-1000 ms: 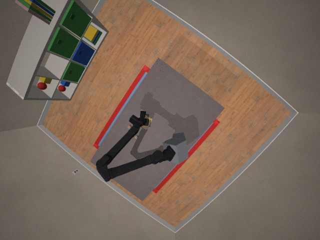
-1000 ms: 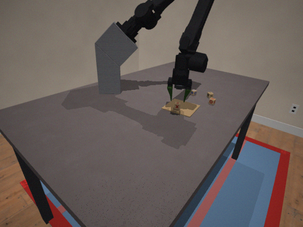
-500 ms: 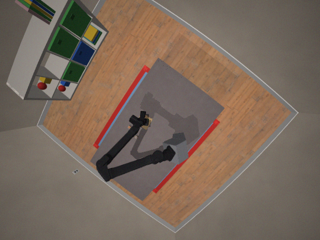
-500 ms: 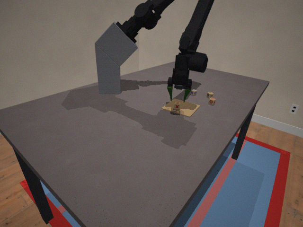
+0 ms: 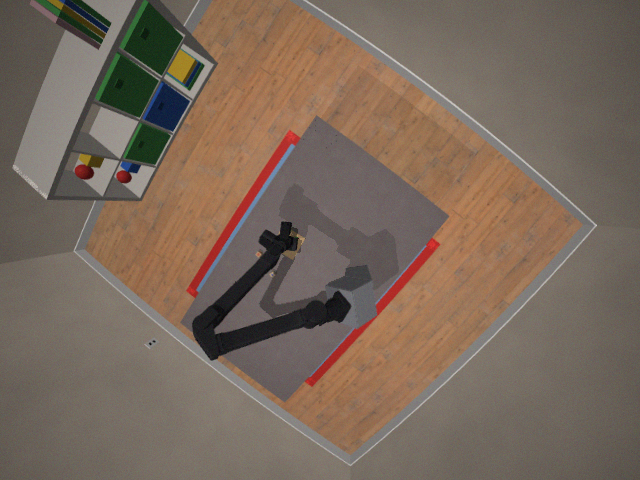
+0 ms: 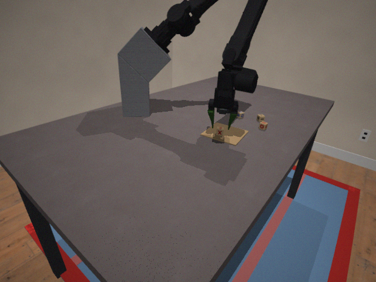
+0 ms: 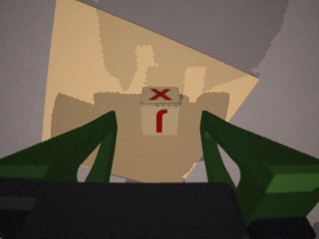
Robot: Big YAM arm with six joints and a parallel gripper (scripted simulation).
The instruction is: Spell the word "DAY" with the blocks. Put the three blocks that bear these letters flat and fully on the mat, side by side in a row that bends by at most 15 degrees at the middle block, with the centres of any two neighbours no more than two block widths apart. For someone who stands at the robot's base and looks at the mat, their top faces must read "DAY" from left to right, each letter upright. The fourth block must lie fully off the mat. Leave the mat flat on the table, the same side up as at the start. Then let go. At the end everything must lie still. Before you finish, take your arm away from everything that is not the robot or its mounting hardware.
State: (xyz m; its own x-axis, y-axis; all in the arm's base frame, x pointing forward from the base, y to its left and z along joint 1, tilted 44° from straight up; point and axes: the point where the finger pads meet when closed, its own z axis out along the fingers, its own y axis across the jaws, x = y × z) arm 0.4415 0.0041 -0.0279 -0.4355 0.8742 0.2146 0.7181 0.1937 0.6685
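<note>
Now: the wooden block 2 cm below my hand. The rest, counted from my hand: tan mat 1 cm ahead, 3 cm to the left, 3 cm below.
</note>
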